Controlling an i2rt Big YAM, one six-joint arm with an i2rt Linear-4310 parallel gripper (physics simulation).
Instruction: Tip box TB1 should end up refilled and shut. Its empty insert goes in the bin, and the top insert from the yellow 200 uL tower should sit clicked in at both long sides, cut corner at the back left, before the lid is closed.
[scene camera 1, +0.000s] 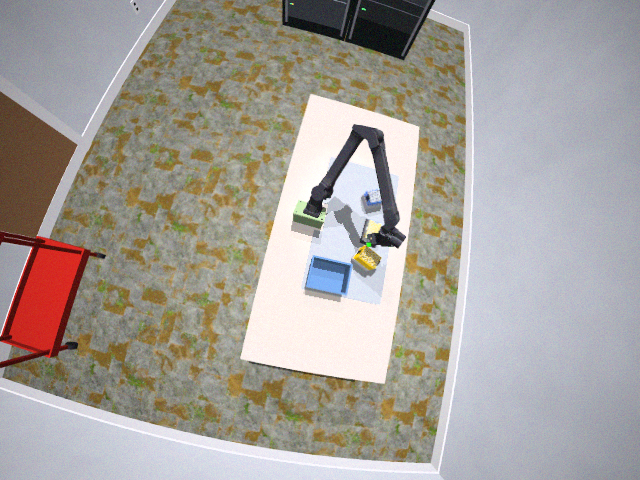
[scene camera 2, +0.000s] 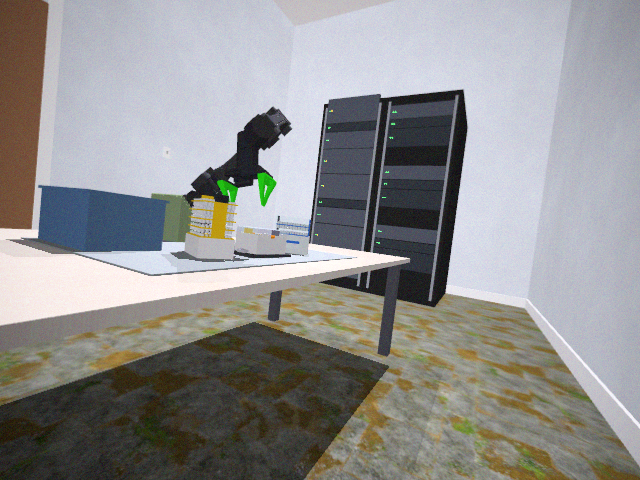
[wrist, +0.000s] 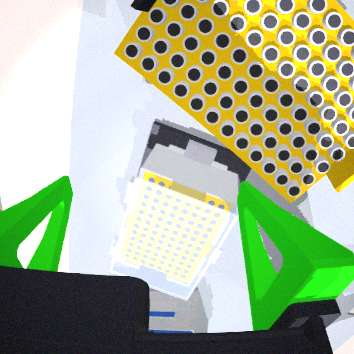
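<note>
Tip box TB1 (scene camera 1: 372, 228) (scene camera 2: 262, 242) (wrist: 190, 176) stands between the yellow tower and a blue-marked box. Its pale yellow insert (wrist: 170, 230) shows through what looks like a clear lid in the wrist view; the glare hides whether the lid is shut. The yellow 200 uL tower (scene camera 1: 366, 257) (scene camera 2: 219, 219) (wrist: 240, 87) stands on a white base, its top insert full of round openings. My gripper (scene camera 1: 368, 244) (scene camera 2: 248, 203) (wrist: 154, 186) is wide open and empty above TB1, one green finger to each side of it in the wrist view. The blue bin (scene camera 1: 328, 279) (scene camera 2: 124, 222) stands beyond the tower.
A box with blue inserts (scene camera 1: 372, 197) (scene camera 2: 294, 242) (wrist: 170, 322) stands on TB1's other side. A green block (scene camera 1: 308, 219) (scene camera 2: 174, 217) stands by the arm's base. The pale mat (scene camera 1: 364, 293) lies on the table (scene camera 1: 315, 330). A red cart (scene camera 1: 46, 294) and dark cabinets (scene camera 1: 387, 33) (scene camera 2: 413, 206) stand away from it.
</note>
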